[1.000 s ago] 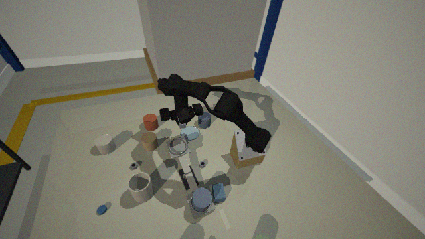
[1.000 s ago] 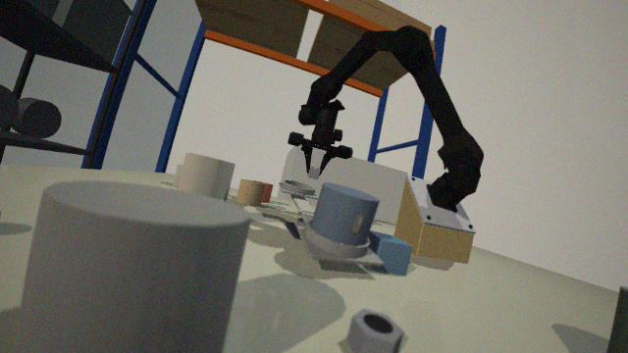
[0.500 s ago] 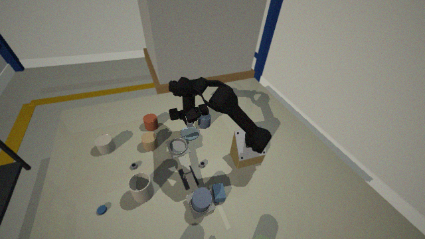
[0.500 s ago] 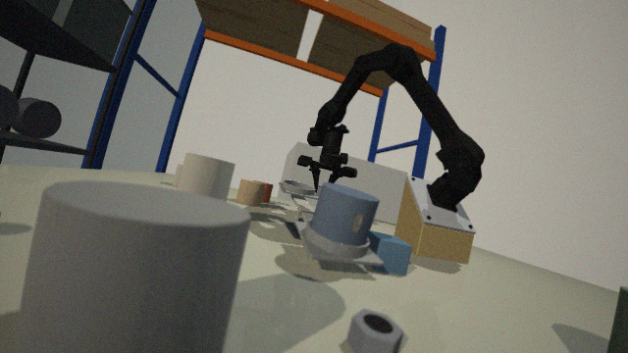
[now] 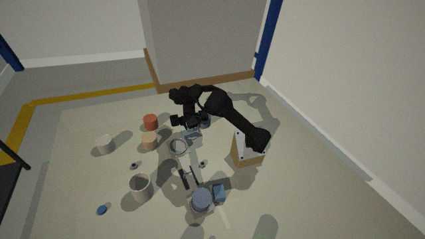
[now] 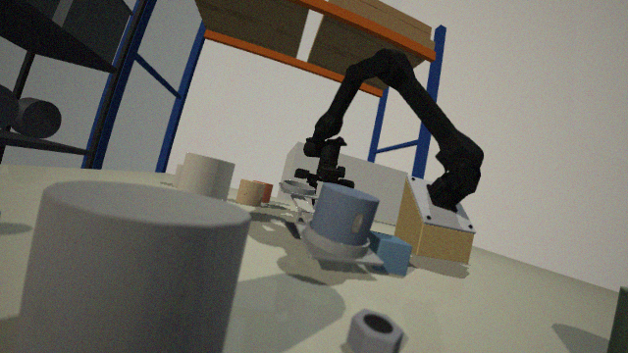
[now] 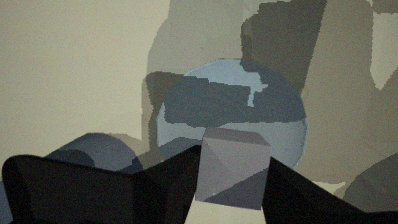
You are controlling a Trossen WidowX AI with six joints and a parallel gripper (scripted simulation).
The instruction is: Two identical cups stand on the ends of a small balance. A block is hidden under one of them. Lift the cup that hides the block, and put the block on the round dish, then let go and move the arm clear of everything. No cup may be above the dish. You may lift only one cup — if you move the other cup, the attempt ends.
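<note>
The round pale-blue dish lies 3 cm below my gripper tip. Round my gripper tip: grey block right at my gripper tip; tan cylinder 21 cm ahead, 6 cm to the left; orange cylinder 18 cm ahead, 10 cm to the right.
</note>
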